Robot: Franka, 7 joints.
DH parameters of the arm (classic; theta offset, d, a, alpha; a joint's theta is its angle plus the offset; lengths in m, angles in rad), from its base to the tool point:
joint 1: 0 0.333 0 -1.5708
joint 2: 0 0 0 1.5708
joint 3: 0 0.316 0.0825 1.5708
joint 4: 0 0 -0.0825 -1.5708
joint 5: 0 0.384 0 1.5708
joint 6: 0 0 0.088 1.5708
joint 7: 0 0.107 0 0
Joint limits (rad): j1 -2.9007..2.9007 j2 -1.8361..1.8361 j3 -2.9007..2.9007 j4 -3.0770..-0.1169 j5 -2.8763..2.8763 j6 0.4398..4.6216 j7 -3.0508..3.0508
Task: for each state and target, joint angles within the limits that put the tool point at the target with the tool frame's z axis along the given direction. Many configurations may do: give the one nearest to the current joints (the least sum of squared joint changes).
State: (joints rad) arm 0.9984 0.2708 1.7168 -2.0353 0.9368 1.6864 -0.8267
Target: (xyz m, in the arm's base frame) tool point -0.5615 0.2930 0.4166 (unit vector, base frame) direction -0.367 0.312 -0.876
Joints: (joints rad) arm 0.6871 -0.6283 1.8338 -1.9307 0.8323 2.5025 -0.8267
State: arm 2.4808 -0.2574 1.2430 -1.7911 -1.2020 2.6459 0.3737
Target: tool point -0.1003 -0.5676 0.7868 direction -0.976 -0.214 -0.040
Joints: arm 2.8497 -0.4623 1.3789 -1.4525 -0.9245 2.1749 0.3737
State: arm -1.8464 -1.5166 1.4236 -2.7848 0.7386 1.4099 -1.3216
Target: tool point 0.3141 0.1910 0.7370 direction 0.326 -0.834 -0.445
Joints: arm -1.4974 -1.6328 0.5721 -1.9279 0.5137 1.6020 -1.3216
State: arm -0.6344 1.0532 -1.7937 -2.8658 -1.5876 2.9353 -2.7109
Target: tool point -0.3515 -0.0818 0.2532 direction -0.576 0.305 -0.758
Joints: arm -1.0917 0.4119 -1.9471 -2.7226 -1.7743 3.1022 -2.7109
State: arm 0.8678 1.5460 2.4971 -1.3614 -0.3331 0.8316 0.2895
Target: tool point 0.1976 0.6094 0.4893 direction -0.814 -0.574 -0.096
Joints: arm 0.7541 1.7375 2.3821 -0.8519 -0.3998 0.7974 0.2895
